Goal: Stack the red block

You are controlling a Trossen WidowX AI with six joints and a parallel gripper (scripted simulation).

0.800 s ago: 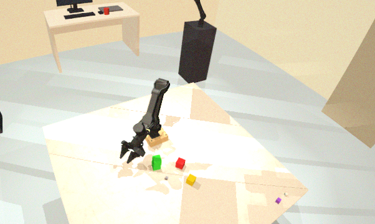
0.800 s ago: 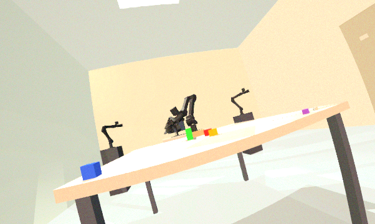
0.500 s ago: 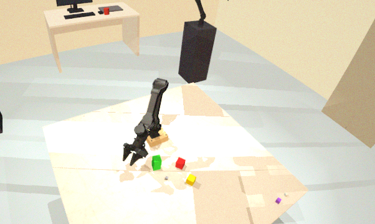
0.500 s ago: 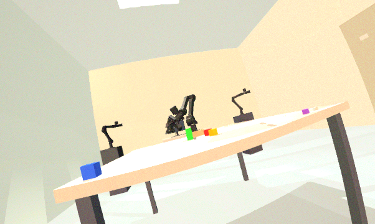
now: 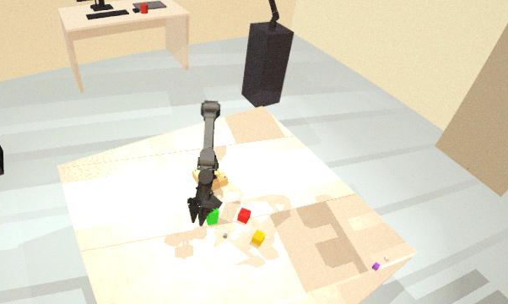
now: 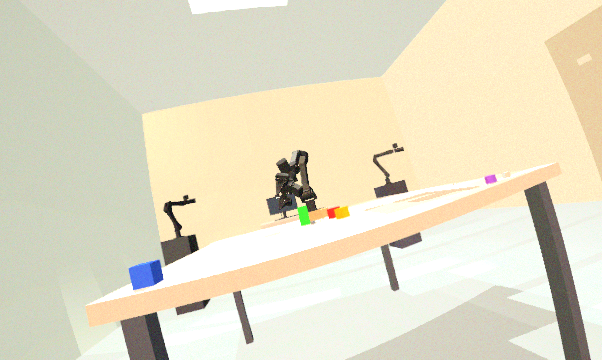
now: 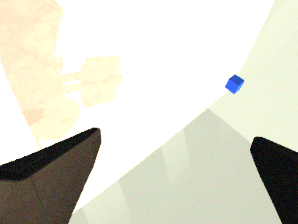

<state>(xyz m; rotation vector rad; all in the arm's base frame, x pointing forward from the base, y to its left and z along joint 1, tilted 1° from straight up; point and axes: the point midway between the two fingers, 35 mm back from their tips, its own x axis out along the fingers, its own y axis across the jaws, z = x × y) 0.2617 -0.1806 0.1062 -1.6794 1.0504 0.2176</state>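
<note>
My gripper tip is now 2 cm past the red block, 24 cm to the right of it and 11 cm above it. Round my gripper tip: yellow block: 11 cm ahead, 24 cm to the left, 11 cm below; small purple block: 49 cm ahead, 61 cm to the left, 12 cm below; blue block: 51 cm ahead, 35 cm to the right, 11 cm below.
</note>
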